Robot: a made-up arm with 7 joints. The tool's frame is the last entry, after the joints.
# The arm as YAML. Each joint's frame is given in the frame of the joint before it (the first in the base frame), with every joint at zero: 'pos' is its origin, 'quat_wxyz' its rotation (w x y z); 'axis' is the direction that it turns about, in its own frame. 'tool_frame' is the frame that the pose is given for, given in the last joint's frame.
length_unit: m
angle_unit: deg
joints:
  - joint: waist
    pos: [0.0, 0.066, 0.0]
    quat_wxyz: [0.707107, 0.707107, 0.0, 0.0]
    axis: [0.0, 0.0, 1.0]
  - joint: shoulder
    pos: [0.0, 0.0, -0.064]
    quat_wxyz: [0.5, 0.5, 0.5, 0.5]
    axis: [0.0, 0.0, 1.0]
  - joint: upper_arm
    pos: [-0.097, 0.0, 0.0]
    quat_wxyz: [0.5, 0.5, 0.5, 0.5]
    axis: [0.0, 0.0, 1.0]
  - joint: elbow
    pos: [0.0, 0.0, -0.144]
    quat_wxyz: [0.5, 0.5, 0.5, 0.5]
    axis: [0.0, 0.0, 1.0]
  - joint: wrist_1
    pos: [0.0, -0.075, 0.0]
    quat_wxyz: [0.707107, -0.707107, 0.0, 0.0]
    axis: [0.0, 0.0, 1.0]
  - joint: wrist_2
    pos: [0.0, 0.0, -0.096]
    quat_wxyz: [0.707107, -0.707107, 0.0, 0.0]
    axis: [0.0, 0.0, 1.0]
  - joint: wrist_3
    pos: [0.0, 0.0, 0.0]
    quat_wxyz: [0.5, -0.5, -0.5, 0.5]
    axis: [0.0, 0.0, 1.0]
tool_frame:
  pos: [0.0, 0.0, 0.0]
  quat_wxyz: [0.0, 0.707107, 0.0, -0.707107]
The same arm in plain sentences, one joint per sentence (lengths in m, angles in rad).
The arm has seven revolute joints in a row. What follows holds with every joint at zero, and every direction is one of the base frame's.
The first joint lies 0.066 m along +y from the base frame's origin and turns about -y.
The second joint lies 0.064 m along +y from the first joint and turns about +x.
The third joint lies 0.097 m along -z from the second joint and turns about +z.
The fourth joint lies 0.144 m along -z from the third joint and turns about -y.
The fifth joint lies 0.075 m along -z from the fourth joint and turns about +z.
The sixth joint lies 0.096 m along -z from the fifth joint and turns about +y.
The seventh joint lies at the same point as the sixth joint and turns about -x.
The tool frame, which is the frame that the pose is given for, lies at the same point as the seventh joint; its axes are parallel to the base frame's.

